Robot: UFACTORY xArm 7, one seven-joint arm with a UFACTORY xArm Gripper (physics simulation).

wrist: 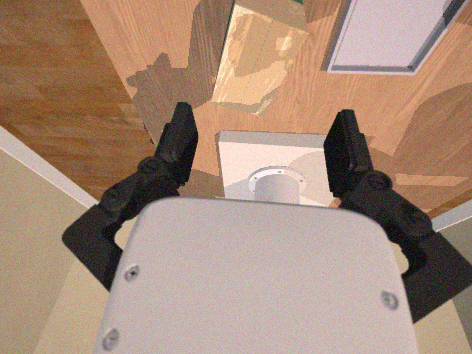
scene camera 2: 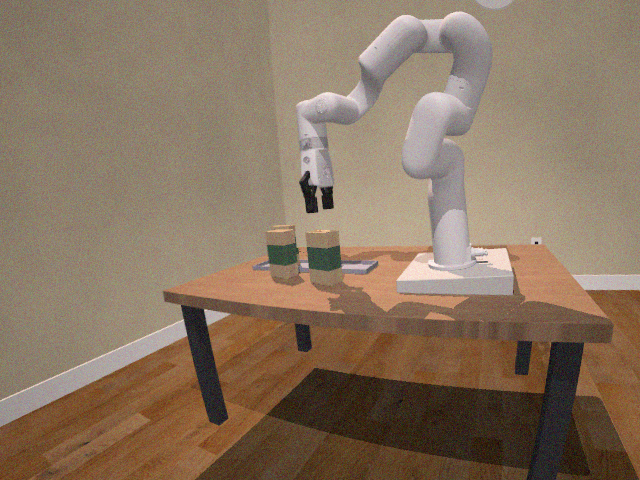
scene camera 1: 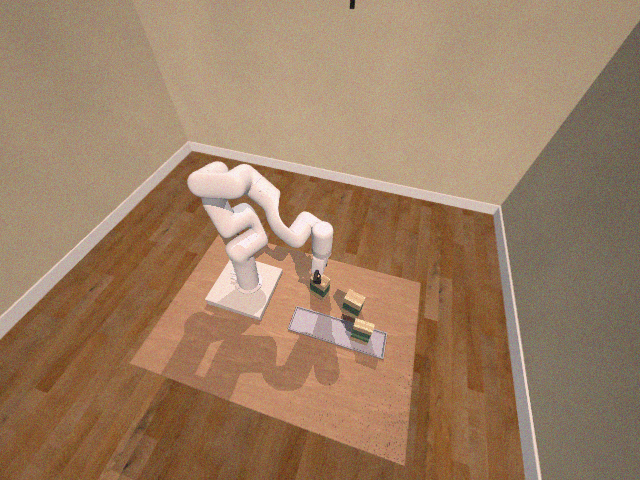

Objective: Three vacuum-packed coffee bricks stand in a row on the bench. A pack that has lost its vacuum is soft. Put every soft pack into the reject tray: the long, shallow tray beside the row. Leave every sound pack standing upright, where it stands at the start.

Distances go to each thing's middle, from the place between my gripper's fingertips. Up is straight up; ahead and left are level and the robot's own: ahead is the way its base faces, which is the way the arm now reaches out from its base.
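Labels:
Measured from the reject tray (scene camera 1: 314, 324), my hand is 12 cm short of it, 15 cm to the left of it and 21 cm above it.

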